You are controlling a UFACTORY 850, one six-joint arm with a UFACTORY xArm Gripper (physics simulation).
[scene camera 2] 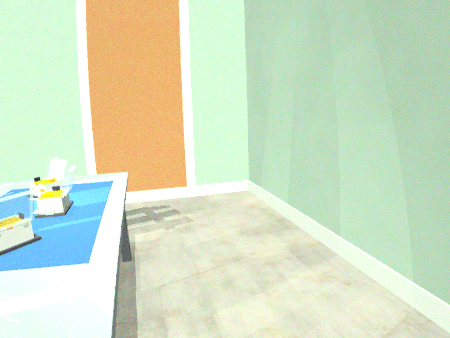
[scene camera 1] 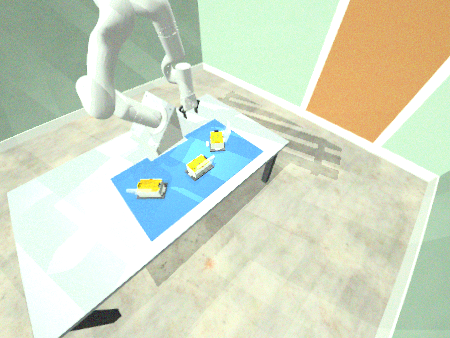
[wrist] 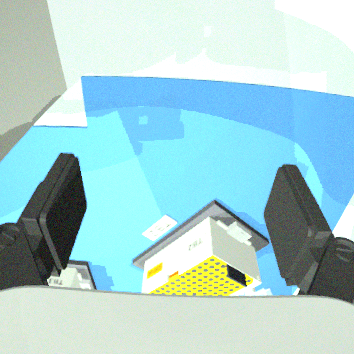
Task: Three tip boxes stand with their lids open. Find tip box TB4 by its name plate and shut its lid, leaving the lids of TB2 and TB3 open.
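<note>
Three white tip boxes with yellow tip racks stand on the blue mat. The right box has its clear lid raised. The middle box and the left box also have open lids. In the wrist view, a box stands low at the centre, and part of another box shows at lower left. Their lettering is too blurred to read surely; I cannot tell which box is TB4. My gripper is open and empty, above the table's back part, behind the right box.
A small white card lies on the mat beside the box in the wrist view. The arm's base stands at the back edge of the mat. The white table surrounds the mat. The raised lids stick out beside the boxes.
</note>
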